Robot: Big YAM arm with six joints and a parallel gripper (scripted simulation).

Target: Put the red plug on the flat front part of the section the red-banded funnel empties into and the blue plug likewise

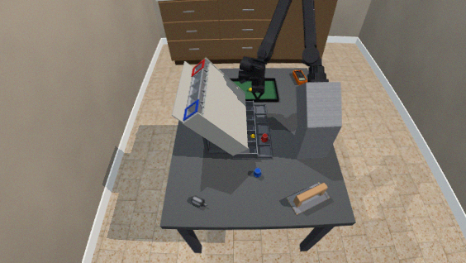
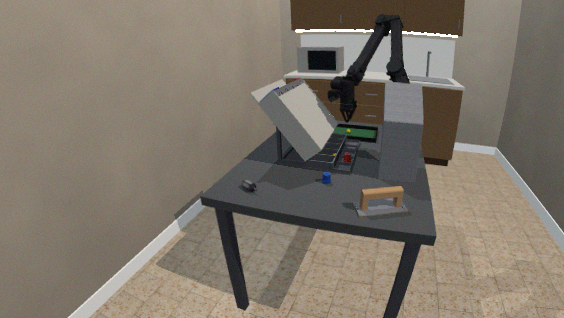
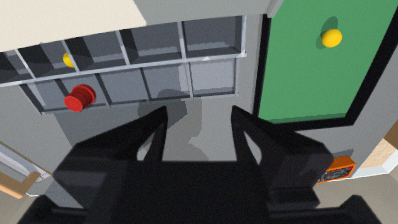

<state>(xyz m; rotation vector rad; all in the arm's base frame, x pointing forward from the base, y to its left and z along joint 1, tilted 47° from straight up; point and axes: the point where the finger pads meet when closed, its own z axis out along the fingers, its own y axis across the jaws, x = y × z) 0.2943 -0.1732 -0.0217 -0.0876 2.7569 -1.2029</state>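
My gripper is now 20 cm to the left of the green marble tray, 14 cm above it and 6 cm short of it. Round my hand: blue plug 41 cm to the left, 13 cm below, 2 cm behind; then beige cover 15 cm ahead, 14 cm to the left, 6 cm above; then red plug 20 cm to the left, 13 cm below, 5 cm behind.
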